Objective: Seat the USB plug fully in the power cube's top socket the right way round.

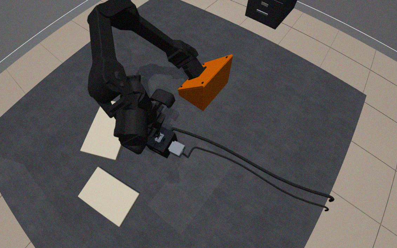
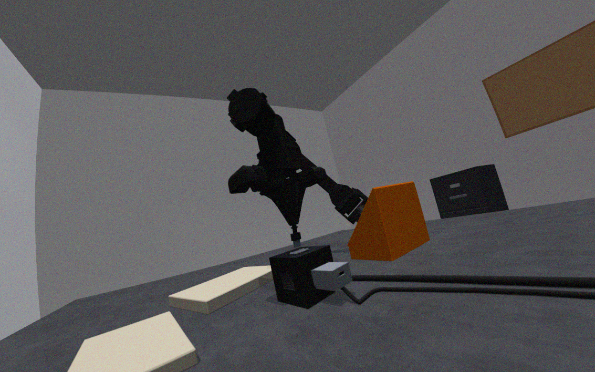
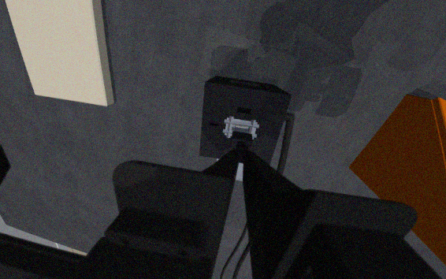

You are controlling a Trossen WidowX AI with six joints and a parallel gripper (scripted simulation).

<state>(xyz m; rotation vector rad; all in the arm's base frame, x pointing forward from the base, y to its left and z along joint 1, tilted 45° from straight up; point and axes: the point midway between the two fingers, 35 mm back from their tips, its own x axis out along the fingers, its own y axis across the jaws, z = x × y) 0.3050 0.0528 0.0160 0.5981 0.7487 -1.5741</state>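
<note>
Now: gripper tip 2 cm above the small USB plug. The rest, counted from my gripper tip: metal USB socket 5 cm below.
</note>
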